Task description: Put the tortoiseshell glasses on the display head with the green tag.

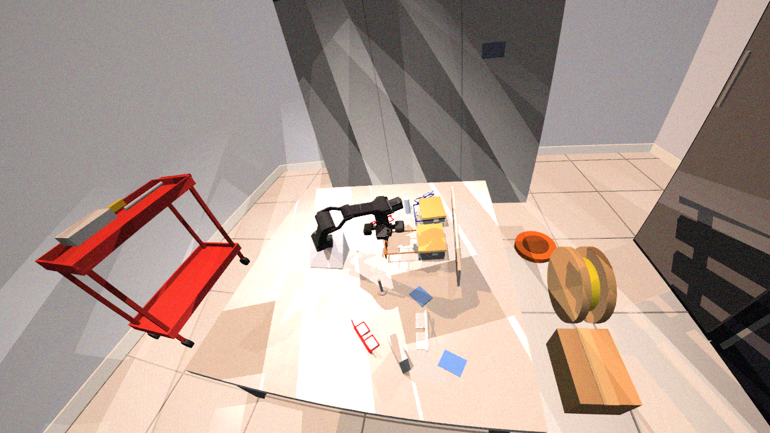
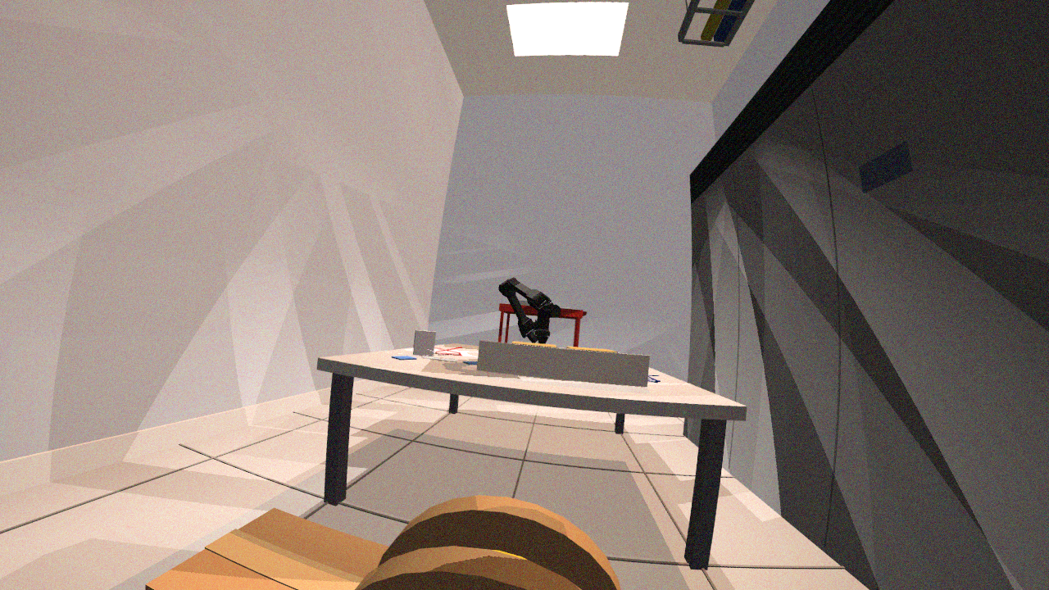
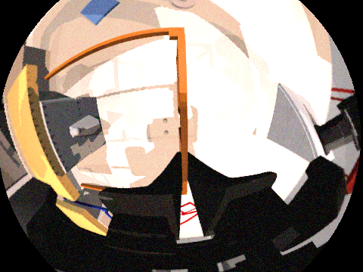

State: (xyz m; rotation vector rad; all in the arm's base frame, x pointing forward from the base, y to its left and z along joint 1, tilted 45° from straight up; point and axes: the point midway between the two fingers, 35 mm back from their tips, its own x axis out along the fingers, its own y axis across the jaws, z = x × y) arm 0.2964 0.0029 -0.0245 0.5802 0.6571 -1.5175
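Right now my gripper tip is 18 cm short of the grey display head, 3 cm to the left of it and 1 cm above it. The rest, counted from my gripper tip: thin upright board 33 cm ahead, 8 cm to the left, 1 cm below; small post 1 cm behind, 24 cm to the right, 4 cm below; grey block 9 cm ahead, 52 cm to the right, 1 cm below.
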